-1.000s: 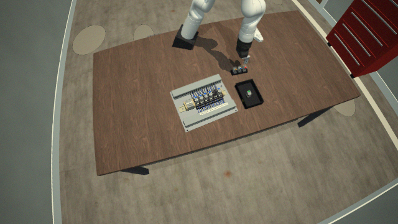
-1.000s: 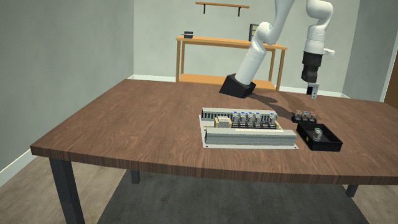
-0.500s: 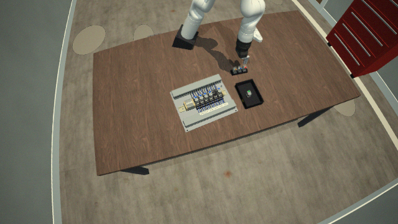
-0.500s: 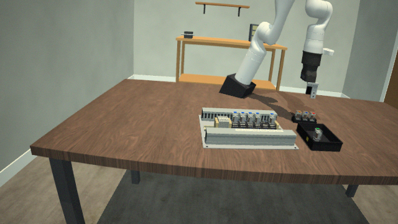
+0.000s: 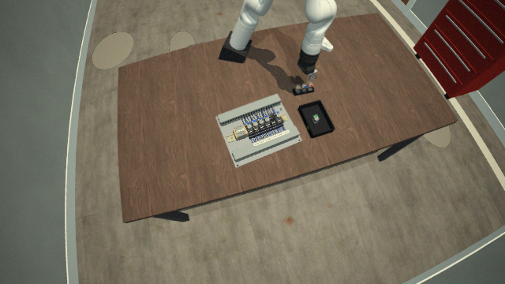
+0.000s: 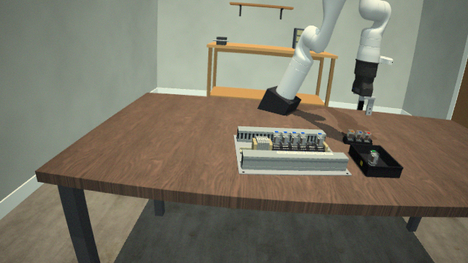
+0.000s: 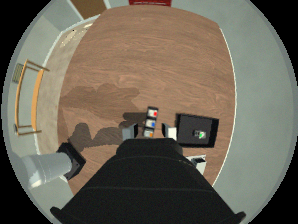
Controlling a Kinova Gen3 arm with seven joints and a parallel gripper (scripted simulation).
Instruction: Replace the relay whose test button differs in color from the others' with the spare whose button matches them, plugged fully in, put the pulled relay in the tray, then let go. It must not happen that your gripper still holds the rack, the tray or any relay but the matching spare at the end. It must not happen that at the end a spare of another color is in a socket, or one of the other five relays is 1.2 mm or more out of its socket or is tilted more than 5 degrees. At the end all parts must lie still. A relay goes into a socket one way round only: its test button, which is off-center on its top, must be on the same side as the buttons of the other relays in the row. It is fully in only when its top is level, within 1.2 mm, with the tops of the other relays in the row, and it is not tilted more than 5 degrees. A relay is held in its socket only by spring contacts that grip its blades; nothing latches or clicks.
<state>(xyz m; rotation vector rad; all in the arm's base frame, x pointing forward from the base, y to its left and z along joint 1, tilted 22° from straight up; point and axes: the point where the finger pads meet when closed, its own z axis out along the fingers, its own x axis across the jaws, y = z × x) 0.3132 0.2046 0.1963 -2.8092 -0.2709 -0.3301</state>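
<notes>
Now: the black stand 13 cm below my hand. Also, from my hand: black tray (17 cm ahead, 12 cm below); then grey relay (18 cm ahead, 11 cm below, 1 cm to the right).
</notes>
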